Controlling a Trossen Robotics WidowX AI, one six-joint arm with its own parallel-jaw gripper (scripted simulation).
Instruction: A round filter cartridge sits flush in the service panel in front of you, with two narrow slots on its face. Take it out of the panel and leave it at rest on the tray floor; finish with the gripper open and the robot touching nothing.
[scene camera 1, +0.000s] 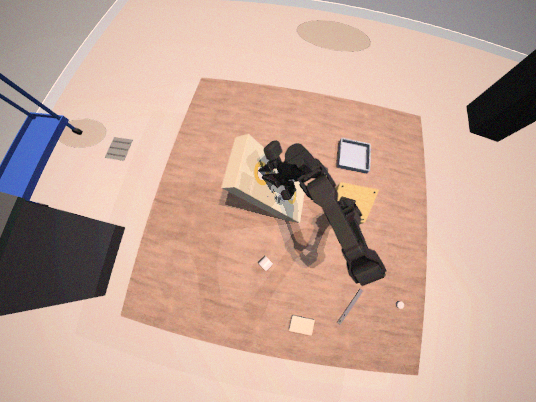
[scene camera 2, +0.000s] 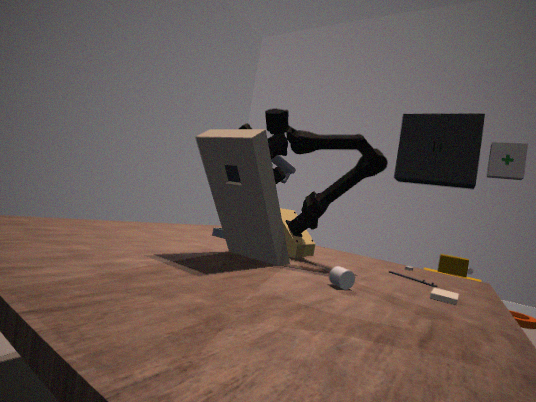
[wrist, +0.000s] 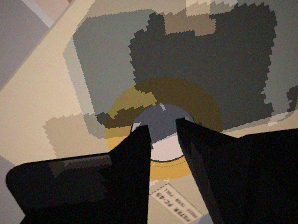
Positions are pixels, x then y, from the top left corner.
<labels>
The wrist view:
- my gripper: 161, 126
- round grey filter cartridge: 160, 119
</labels>
